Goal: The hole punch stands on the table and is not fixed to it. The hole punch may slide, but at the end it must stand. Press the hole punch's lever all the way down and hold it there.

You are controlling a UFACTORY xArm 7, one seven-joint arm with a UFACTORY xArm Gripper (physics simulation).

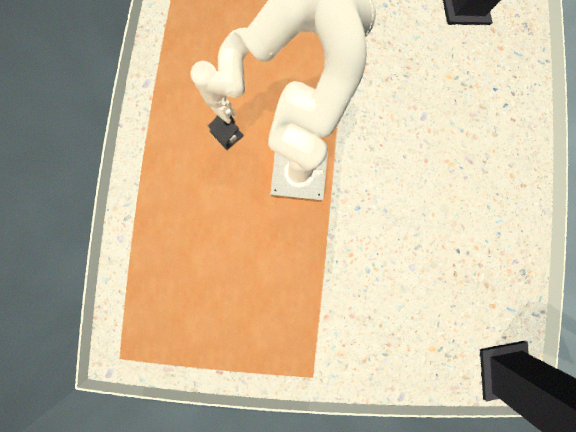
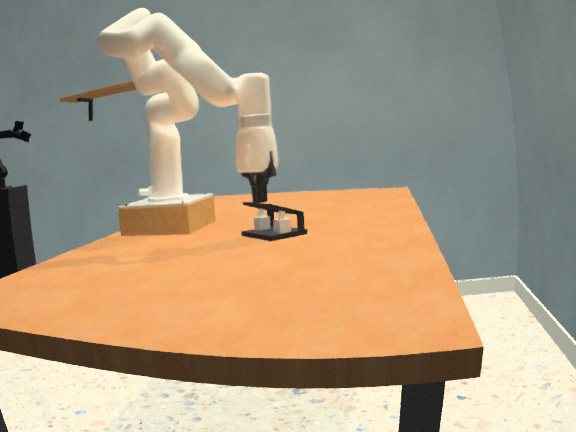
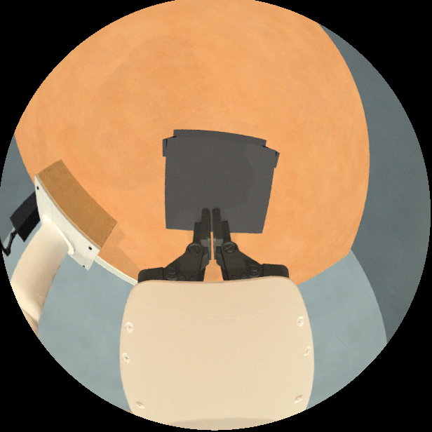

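Where they show: gripper, fingertip midpoint: (image 1: 228,122) (image 2: 260,202); arm's base, origin of the base link: (image 1: 299,172) (image 2: 167,199).
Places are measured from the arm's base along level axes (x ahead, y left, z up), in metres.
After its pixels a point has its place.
The black hole punch (image 1: 224,133) {x 0.301, y -0.204, z -0.019 m} (image 2: 302,223) {x 0.371, y -0.255, z -0.056 m} stands upright on the table (image 1: 215,260) {x 0.402, y 0.340, z -0.084 m} (image 2: 280,290) {x 0.317, y -0.714, z -0.083 m} (image 3: 240,65). Its flat lever (image 2: 281,207) {x 0.326, y -0.283, z -0.013 m} (image 3: 217,175) is up: a wide gap shows between the lever and the base (image 2: 271,236) {x 0.300, y -0.307, z -0.073 m}, with two pale blocks (image 2: 261,222) {x 0.277, y -0.217, z -0.053 m} (image 2: 282,225) {x 0.326, y -0.280, z -0.054 m} in it. The lever's free end stands higher than its hinge end. My gripper (image 1: 230,120) {x 0.278, y -0.243, z -0.002 m} (image 2: 260,201) {x 0.278, y -0.243, z -0.002 m} (image 3: 211,219) is shut and empty and points down. Its fingertips are over the lever near the free edge, at or very close to its top face; whether they touch is hard to tell.
The arm's base plate (image 1: 297,191) {x 0.015, y 0.078, z 0.000 m} (image 2: 202,199) {x 0.108, y -0.014, z -0.007 m} (image 3: 89,257) sits on a wooden block (image 2: 155,221) {x -0.014, y -0.118, z -0.046 m} (image 3: 75,195) beside the hole punch. A wooden shelf (image 2: 97,93) is behind the arm. Black stands (image 1: 530,382) (image 2: 20,220) are away from the table.
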